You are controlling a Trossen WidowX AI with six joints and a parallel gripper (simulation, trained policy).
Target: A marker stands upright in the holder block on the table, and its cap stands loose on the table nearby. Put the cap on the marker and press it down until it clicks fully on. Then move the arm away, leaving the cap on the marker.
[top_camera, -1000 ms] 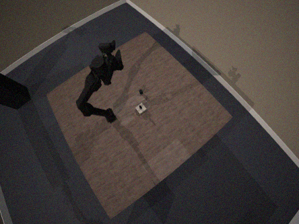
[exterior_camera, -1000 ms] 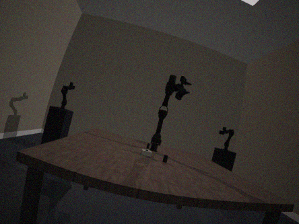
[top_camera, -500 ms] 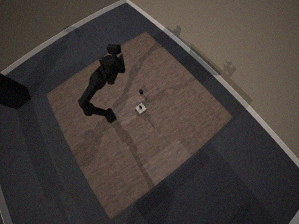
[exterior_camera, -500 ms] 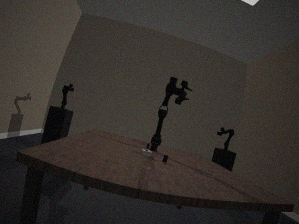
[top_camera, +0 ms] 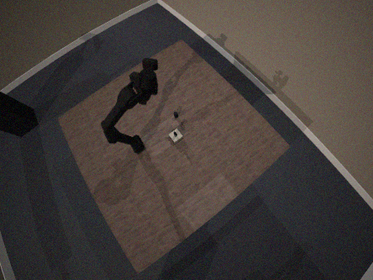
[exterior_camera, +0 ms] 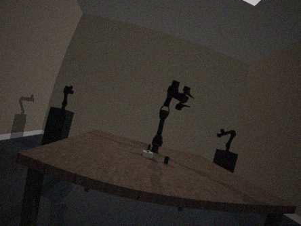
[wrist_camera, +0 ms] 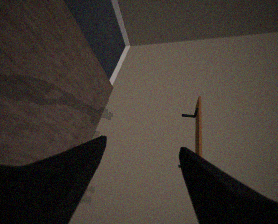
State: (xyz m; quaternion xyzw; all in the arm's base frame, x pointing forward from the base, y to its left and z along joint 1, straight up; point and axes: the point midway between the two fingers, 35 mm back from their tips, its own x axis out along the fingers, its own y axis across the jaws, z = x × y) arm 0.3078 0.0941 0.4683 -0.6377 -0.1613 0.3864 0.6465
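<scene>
The dark round cap lies 43 cm below my gripper tip, 8 cm to the right of it and 2 cm ahead of it. The rest, counted from my gripper tip: pale holder block (44 cm below, 21 cm to the right, 8 cm behind).
</scene>
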